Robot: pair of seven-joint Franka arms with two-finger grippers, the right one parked.
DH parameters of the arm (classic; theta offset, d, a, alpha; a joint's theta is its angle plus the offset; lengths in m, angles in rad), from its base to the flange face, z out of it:
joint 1: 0 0.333 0 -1.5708
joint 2: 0 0 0 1.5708
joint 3: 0 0.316 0.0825 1.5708
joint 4: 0 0 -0.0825 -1.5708
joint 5: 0 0.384 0 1.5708
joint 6: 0 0 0.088 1.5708
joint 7: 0 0.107 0 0
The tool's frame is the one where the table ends.
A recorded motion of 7 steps. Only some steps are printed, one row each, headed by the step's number.
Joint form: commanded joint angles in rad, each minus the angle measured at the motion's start. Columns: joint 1, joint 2, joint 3, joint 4, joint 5, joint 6, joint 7.
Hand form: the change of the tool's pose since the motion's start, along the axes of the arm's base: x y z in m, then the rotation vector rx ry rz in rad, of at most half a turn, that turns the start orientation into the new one. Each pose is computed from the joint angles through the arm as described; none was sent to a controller.
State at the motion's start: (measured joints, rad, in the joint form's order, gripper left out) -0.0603 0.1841 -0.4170 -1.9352 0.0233 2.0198 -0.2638
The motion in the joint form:
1: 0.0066 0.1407 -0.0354 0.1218 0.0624 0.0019 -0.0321
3: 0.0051 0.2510 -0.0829 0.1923 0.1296 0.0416 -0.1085
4: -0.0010 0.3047 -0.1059 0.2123 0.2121 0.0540 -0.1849
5: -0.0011 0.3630 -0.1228 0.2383 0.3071 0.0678 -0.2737
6: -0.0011 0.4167 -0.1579 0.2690 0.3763 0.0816 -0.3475
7: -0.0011 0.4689 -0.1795 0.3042 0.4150 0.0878 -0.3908
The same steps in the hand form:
1: 0.0299 -0.0200 -0.0213 -0.0083 0.0045 -0.0143
3: 0.0428 -0.0479 -0.0460 -0.0195 -0.0101 -0.0037
4: 0.0436 -0.0611 -0.0650 0.0179 -0.0253 0.0070
5: 0.0494 -0.0679 -0.0848 0.0580 -0.0527 0.0357
6: 0.0502 -0.0848 -0.0968 0.0629 -0.0755 0.0510
7: 0.0542 -0.0951 -0.1088 0.0559 -0.0793 0.0672

